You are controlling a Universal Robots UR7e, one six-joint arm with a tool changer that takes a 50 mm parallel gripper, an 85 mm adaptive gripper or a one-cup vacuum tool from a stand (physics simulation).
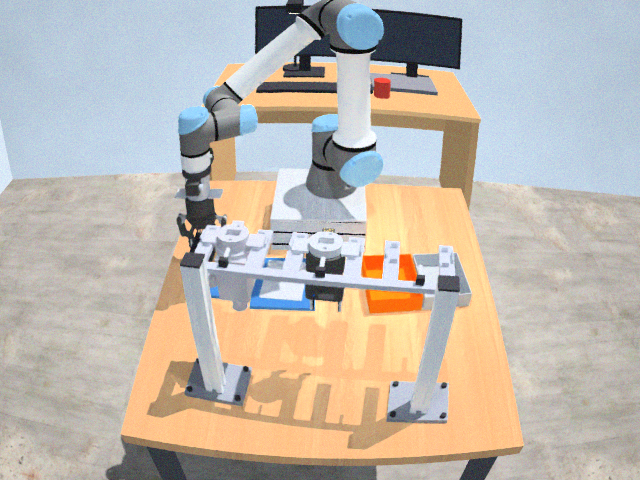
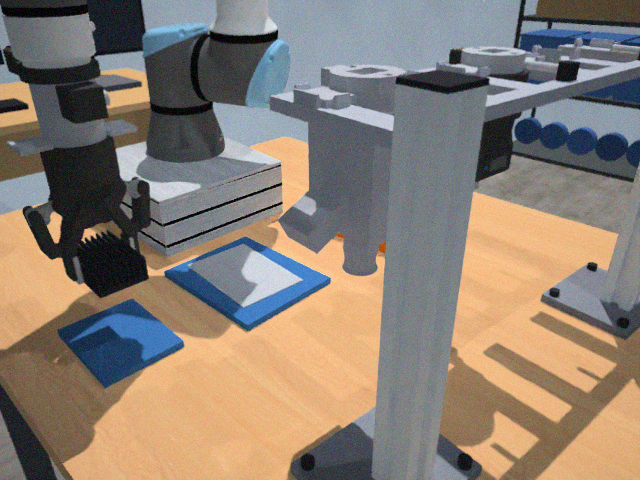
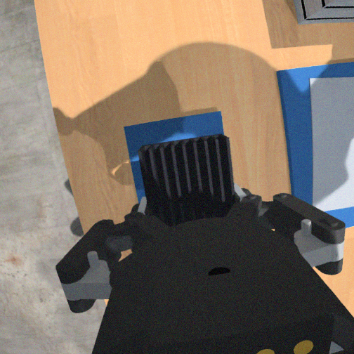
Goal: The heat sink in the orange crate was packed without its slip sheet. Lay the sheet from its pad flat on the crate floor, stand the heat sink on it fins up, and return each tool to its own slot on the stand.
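Places are measured from the arm's base along level axes (x ahead, y left, z up), in metres.
Pixels of known places: arm's base, origin of its link: point(image 1: 331, 184) point(image 2: 186, 148).
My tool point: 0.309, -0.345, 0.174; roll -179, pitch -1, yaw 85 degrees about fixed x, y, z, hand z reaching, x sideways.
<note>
Ahead of a thing's pixels: the offset from my tool point to its middle, as dx, dy, dz. "spot": to the spot under its first point.
My gripper point(image 1: 199, 238) point(image 2: 105, 258) point(image 3: 191, 200) is the adaptive one, shut on the black heat sink @(-0.002, +0.002, -0.173) point(image 2: 113, 272) point(image 3: 187, 170). The heat sink is held fins up, above the small blue pad @(spot: +0.023, +0.030, -0.280) point(image 2: 149, 330) point(image 3: 175, 127). The pale slip sheet @(+0.006, +0.210, -0.279) point(image 1: 281, 284) point(image 2: 273, 273) point(image 3: 330, 140) lies flat on its larger blue pad point(image 1: 258, 302) point(image 2: 310, 281) point(image 3: 300, 150). The orange crate @(+0.031, +0.561, -0.269) point(image 1: 392, 304) shows bare orange floor where the stand does not hide it. The stand point(image 1: 382, 284) carries the grey vacuum tool @(+0.291, +0.115, -0.023) point(image 1: 232, 258) point(image 2: 356, 206) and the black parallel gripper tool point(image 1: 325, 279) point(image 2: 498, 149); its right slot is empty.
A grey bin @(spot: +0.119, +0.673, -0.276) point(image 1: 460, 302) stands against the crate's right side. The stand's left post @(spot: +0.423, +0.064, -0.075) point(image 1: 204, 330) point(image 2: 423, 289) and right post @(spot: +0.483, +0.510, -0.050) point(image 1: 436, 341) rise from the table. The layered robot base point(image 1: 320, 206) point(image 2: 206, 206) stands behind the sheet's pad. The table's left edge is near the small pad.
</note>
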